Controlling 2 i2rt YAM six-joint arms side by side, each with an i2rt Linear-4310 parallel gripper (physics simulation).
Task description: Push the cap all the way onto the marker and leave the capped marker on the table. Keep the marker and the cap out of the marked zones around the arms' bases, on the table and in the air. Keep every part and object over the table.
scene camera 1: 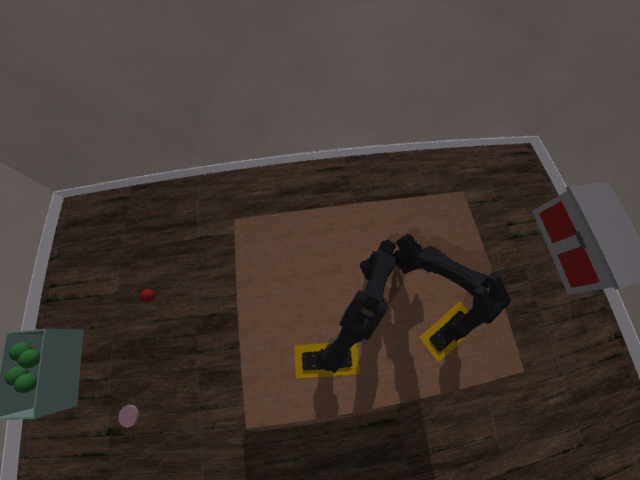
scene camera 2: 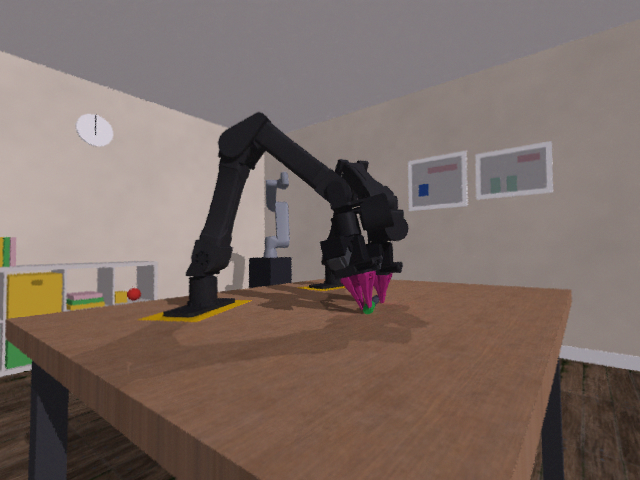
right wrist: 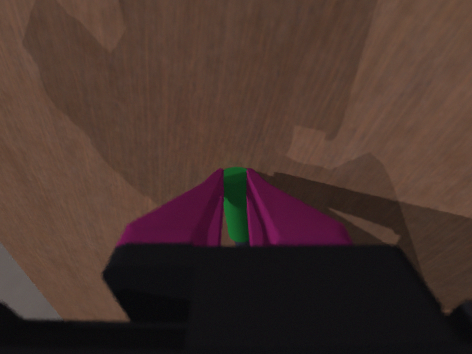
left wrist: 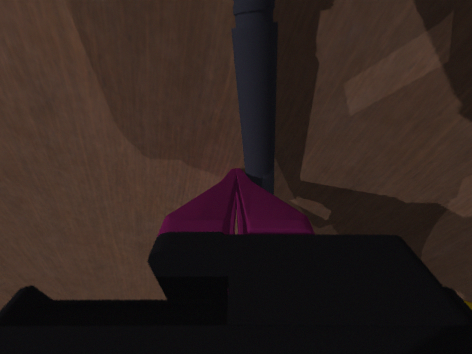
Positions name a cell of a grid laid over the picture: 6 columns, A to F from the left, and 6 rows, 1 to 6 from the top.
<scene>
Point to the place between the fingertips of my right gripper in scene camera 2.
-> D4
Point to a yellow marked zone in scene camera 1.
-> D5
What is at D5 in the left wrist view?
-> My left gripper.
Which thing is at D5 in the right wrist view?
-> My right gripper.
</scene>
